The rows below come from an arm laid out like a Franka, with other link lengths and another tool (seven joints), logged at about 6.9 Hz.
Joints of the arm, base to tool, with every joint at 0 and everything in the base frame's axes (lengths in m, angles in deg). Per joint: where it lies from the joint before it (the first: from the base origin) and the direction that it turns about. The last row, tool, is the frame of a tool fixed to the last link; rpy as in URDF.
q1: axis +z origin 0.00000 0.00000 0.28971
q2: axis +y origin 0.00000 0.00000 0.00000
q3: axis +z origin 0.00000 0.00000 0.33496
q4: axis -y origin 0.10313 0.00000 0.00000
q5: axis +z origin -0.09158 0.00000 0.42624
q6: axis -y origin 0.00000 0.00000 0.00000
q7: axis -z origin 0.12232 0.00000 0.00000
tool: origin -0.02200 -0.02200 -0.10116 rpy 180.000 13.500 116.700
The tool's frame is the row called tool.
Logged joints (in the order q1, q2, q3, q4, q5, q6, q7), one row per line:
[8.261, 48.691, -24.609, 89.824, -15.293, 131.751, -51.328]
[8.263, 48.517, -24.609, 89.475, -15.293, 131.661, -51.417]
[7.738, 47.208, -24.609, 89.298, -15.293, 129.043, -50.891]
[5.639, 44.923, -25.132, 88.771, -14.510, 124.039, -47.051]
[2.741, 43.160, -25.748, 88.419, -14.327, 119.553, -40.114]
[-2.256, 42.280, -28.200, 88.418, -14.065, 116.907, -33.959]
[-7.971, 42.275, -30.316, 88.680, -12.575, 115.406, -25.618]
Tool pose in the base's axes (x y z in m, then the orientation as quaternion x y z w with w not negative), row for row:
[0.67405, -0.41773, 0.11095, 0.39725, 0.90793, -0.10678, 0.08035]
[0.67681, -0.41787, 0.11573, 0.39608, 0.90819, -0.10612, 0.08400]
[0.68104, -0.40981, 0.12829, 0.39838, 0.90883, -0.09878, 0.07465]
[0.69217, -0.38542, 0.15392, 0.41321, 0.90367, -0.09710, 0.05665]
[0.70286, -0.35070, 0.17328, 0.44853, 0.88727, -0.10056, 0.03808]
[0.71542, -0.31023, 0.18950, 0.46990, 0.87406, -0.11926, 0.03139]
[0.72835, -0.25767, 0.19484, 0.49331, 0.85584, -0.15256, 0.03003]
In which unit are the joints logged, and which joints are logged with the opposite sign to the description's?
The joints are logged in degrees. Opposite sign: q1, q4, q5.
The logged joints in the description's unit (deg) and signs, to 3 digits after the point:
[-8.261, 48.691, -24.609, -89.824, 15.293, 131.751, -51.328]
[-8.263, 48.517, -24.609, -89.475, 15.293, 131.661, -51.417]
[-7.738, 47.208, -24.609, -89.298, 15.293, 129.043, -50.891]
[-5.639, 44.923, -25.132, -88.771, 14.510, 124.039, -47.051]
[-2.741, 43.160, -25.748, -88.419, 14.327, 119.553, -40.114]
[2.256, 42.280, -28.200, -88.418, 14.065, 116.907, -33.959]
[7.971, 42.275, -30.316, -88.680, 12.575, 115.406, -25.618]

